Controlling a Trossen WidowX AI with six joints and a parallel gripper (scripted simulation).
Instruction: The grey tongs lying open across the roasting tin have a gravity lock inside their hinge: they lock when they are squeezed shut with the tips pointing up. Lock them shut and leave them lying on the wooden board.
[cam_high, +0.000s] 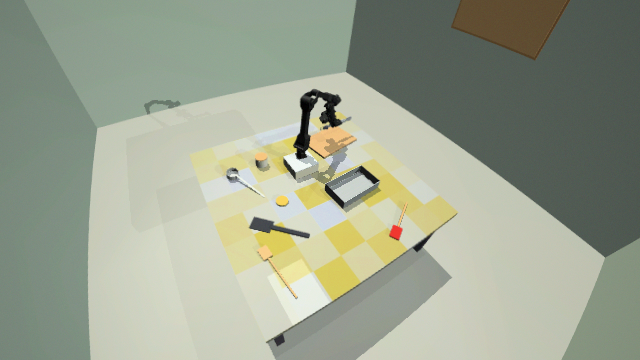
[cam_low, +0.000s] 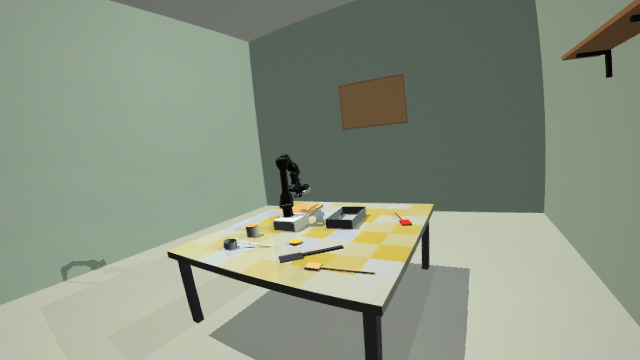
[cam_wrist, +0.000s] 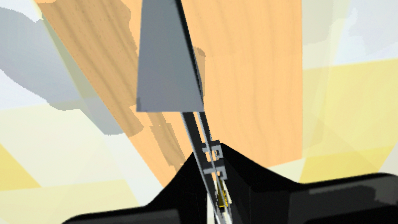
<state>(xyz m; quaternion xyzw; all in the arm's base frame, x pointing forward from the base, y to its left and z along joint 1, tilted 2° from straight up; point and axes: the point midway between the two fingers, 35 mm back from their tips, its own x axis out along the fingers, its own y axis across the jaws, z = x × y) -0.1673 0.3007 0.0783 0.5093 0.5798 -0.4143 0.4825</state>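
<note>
The wooden board is 110 mm below my gripper tip and 10 mm to the right of it. Round my gripper tip: red spatula (830 mm ahead, 110 mm below, 40 mm to the left); then yellow disc (530 mm to the right, 440 mm ahead, 110 mm below); then roasting tin (490 mm ahead, 90 mm to the right, 90 mm below).
</note>
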